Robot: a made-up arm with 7 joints. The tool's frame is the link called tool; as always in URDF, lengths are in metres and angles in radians. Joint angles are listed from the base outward. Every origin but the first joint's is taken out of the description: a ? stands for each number. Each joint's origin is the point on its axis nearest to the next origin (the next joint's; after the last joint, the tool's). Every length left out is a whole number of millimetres.
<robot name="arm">
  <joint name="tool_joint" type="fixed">
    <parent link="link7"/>
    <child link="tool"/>
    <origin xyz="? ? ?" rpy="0 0 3.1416"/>
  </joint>
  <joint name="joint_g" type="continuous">
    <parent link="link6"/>
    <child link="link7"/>
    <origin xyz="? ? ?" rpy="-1.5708 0 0"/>
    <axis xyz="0 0 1"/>
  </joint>
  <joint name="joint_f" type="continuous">
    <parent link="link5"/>
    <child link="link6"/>
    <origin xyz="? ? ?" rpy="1.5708 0 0"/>
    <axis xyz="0 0 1"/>
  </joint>
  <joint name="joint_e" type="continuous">
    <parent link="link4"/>
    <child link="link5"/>
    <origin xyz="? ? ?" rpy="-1.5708 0 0"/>
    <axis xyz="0 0 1"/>
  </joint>
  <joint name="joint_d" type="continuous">
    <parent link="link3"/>
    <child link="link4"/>
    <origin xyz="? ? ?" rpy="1.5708 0 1.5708"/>
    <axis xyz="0 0 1"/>
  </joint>
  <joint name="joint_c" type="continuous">
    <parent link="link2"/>
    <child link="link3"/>
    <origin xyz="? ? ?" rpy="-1.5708 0 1.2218"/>
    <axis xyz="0 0 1"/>
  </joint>
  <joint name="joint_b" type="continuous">
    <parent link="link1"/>
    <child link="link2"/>
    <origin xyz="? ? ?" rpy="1.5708 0 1.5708"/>
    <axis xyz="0 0 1"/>
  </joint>
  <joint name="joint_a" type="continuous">
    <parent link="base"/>
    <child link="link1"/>
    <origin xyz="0 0 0" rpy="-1.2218 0 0"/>
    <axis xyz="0 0 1"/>
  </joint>
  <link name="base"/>
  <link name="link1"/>
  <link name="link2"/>
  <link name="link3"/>
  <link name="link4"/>
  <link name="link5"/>
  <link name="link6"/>
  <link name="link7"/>
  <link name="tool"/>
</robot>
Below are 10 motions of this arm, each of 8 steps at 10 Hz.
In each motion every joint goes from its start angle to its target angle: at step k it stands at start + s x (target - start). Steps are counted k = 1, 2, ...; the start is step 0. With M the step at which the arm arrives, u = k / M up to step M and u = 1 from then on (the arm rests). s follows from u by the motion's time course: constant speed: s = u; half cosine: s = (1 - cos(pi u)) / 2; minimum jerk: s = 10 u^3 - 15 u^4 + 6 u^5.
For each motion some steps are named. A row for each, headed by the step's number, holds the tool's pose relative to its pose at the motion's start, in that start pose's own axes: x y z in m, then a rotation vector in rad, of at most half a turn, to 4 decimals.
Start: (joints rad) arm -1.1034 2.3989 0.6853 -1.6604 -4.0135 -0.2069 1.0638
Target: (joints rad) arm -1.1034 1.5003 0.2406 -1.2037 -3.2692 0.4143 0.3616
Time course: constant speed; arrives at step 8
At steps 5, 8:
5: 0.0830 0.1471 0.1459 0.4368 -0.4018 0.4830
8: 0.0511 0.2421 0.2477 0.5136 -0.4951 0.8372

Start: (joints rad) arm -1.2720 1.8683 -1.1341 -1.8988 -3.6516 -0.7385 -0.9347
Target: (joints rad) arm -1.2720 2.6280 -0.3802 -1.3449 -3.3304 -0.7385 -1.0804
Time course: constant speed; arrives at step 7
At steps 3, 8:
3: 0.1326 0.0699 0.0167 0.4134 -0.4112 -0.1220
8: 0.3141 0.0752 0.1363 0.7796 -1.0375 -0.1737

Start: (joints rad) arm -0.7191 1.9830 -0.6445 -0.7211 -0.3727 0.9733 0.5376
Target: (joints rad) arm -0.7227 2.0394 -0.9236 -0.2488 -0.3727 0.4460 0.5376
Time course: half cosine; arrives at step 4
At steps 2, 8:
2: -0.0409 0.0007 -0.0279 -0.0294 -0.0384 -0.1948
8: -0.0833 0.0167 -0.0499 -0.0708 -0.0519 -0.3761

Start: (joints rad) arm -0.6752 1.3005 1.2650 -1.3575 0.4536 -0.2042 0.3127
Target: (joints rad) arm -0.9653 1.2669 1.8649 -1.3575 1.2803 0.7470 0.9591
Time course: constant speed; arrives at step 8
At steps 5, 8:
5: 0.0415 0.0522 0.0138 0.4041 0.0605 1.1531
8: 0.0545 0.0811 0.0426 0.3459 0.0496 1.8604

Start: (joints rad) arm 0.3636 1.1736 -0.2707 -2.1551 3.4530 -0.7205 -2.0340
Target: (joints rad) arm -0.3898 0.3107 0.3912 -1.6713 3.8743 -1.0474 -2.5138
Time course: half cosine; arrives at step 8
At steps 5, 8:
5: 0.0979 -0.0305 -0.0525 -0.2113 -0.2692 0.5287
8: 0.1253 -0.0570 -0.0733 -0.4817 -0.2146 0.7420

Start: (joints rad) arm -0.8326 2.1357 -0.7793 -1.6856 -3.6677 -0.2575 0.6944
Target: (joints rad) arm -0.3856 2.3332 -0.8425 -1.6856 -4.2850 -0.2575 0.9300
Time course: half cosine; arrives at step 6
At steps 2, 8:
2: 0.0061 0.0107 0.0057 0.0872 0.0034 -0.1575
8: 0.0220 0.0322 0.0240 0.3751 0.1171 -0.6209

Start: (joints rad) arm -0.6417 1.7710 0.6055 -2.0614 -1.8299 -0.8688 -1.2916
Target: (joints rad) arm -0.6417 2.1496 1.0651 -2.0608 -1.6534 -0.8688 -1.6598
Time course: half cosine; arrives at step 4
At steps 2, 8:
2: -0.0202 -0.0611 0.0383 -0.1657 -0.0209 -0.3488
8: -0.0588 -0.1099 0.0777 -0.3313 -0.0241 -0.7118

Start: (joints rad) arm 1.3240 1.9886 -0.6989 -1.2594 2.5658 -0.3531 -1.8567
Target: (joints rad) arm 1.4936 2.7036 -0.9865 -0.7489 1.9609 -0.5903 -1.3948
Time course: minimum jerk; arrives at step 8
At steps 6, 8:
6: 0.0057 0.2324 0.0875 0.6672 0.2161 -0.9665
8: 0.0220 0.2565 0.1042 0.7288 0.2177 -1.0873

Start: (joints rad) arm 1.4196 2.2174 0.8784 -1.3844 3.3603 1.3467 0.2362
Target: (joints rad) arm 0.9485 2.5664 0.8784 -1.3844 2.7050 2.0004 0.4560
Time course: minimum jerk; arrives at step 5
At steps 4, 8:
4: -0.0699 -0.1464 -0.0861 1.0945 0.2931 -0.2300
8: -0.0775 -0.1537 -0.0914 1.1671 0.2805 -0.2307

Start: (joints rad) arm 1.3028 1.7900 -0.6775 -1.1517 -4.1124 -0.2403 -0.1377
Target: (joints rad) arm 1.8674 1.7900 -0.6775 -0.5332 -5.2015 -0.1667 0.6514
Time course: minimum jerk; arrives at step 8
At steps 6, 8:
6: 0.0082 0.1262 0.0652 0.4652 0.3089 -0.6540
8: 0.0150 0.1360 0.0755 0.5237 0.3537 -0.7358

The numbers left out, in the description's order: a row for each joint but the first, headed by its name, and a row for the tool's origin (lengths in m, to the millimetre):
tool: 0 0 0
joint_g: 0 0 0
joint_f: 0 0 0
joint_e: 0.021 -0.176 0
joint_d: 0 -0.026 0
joint_c: 0.22 -0.08 0
joint_b: 0 0 0

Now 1 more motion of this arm.
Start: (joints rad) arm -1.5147 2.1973 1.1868 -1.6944 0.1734 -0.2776 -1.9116
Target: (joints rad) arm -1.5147 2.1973 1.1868 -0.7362 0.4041 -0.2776 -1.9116
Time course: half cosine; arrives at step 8
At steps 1, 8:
1: 0.0009 -0.0059 0.0026 -0.0367 -0.0039 0.0067
8: 0.0124 -0.1046 0.1249 -0.9749 -0.0049 0.1297

